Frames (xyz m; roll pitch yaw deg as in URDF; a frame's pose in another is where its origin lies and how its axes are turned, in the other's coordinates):
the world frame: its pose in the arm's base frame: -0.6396 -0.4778 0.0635 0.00 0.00 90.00
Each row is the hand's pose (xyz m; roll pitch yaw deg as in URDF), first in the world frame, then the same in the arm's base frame.
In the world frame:
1: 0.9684 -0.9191 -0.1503 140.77 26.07 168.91
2: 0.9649 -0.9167 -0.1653 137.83 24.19 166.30
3: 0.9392 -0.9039 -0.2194 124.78 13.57 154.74
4: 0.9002 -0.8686 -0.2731 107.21 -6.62 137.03
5: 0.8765 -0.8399 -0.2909 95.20 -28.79 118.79
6: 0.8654 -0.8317 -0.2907 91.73 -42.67 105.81
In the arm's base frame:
1: 0.2795 0.4906 -0.0868 140.77 26.07 -101.09
2: 0.2771 0.4871 -0.1018 137.83 24.19 -103.70
3: 0.2643 0.4614 -0.1559 124.78 13.57 -115.26
4: 0.2290 0.4224 -0.2096 107.21 -6.62 -132.97
5: 0.2003 0.3987 -0.2274 95.20 -28.79 -151.21
6: 0.1921 0.3876 -0.2272 91.73 -42.67 -164.19

